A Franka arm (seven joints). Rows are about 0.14 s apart.
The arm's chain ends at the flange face. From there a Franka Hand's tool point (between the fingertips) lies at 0.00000 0.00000 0.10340 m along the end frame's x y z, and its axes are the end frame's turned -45 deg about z.
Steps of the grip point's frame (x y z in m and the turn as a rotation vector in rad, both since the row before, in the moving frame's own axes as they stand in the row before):
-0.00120 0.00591 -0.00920 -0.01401 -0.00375 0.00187
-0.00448 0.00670 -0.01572 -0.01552 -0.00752 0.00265
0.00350 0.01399 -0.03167 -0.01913 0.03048 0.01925
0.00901 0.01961 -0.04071 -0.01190 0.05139 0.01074
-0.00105 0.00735 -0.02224 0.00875 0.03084 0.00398
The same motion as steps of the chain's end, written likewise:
0.00258 0.00373 -0.00919 -0.01256 0.00725 0.00187
0.00099 0.00622 -0.01570 -0.01629 0.00566 0.00265
0.00873 0.00821 -0.03160 0.00803 0.03508 0.01925
0.01560 0.01036 -0.04057 0.02792 0.04475 0.01074
0.00283 0.00883 -0.02219 0.02799 0.01562 0.00398

